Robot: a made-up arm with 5 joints.
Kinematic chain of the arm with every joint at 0, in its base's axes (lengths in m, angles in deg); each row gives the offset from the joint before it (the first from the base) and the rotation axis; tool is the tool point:
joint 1: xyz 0 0 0.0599 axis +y
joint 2: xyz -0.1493 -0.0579 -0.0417 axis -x
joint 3: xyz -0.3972 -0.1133 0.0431 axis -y
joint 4: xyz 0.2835 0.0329 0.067 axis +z
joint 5: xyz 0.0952 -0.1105 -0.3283 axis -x
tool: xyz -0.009 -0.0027 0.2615
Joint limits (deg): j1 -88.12..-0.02 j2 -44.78..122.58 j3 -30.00..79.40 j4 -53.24..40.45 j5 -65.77..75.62
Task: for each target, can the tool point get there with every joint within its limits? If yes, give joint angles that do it. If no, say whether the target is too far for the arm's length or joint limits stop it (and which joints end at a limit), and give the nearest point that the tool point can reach.
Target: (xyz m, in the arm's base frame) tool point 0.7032 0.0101 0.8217
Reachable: no: joint limits stop it (at a limit: joint 1, joint 4, joint 5) | nearest point 0.0078 -0.0247 0.4100 | short by 0.809 m
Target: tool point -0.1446 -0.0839 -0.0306
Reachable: yes | joints -19.48 -31.55 6.67 -4.25 43.42
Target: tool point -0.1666 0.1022 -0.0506
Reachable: yes | joints -50.88 59.13 34.99 -4.00 47.95
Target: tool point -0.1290 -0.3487 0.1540
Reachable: yes | joints -21.90 22.75 10.60 17.65 -44.70
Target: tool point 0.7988 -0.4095 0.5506
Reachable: no: joint limits stop it (at a limit: joint 1, joint 4, joint 5) | nearest point 0.3781 -0.2180 0.0299 | short by 0.696 m
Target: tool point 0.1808 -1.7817 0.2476
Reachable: no: too far | nearest point -0.2679 -0.6690 0.1924 | short by 1.201 m
